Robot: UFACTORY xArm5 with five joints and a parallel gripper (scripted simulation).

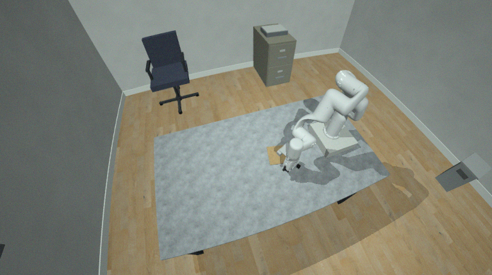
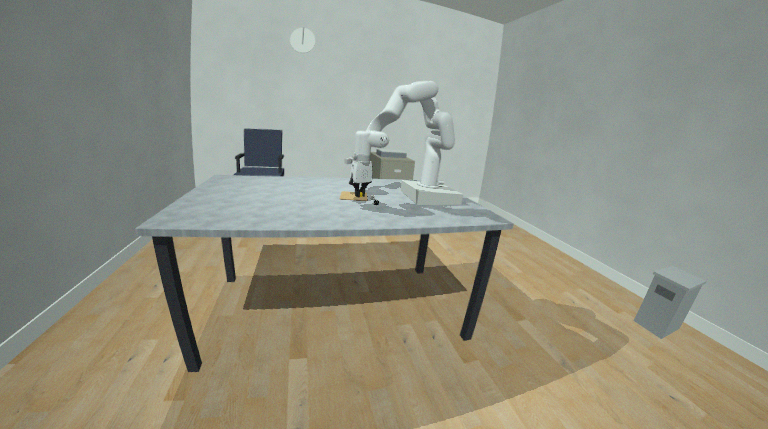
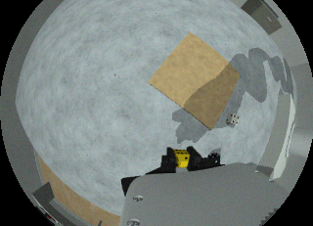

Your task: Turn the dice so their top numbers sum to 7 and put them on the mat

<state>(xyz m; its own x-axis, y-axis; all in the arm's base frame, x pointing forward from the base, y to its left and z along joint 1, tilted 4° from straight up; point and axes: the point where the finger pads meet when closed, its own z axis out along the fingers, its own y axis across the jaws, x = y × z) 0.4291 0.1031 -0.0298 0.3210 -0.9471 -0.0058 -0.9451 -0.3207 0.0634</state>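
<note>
The tan mat is 1 cm behind my hand, 14 cm to the right of it and 6 cm below it. From my hand the other things lie so: white die (9 cm behind, 8 cm to the right, 5 cm below); black die (9 cm behind, 5 cm below); yellow die (1 cm below).
</note>
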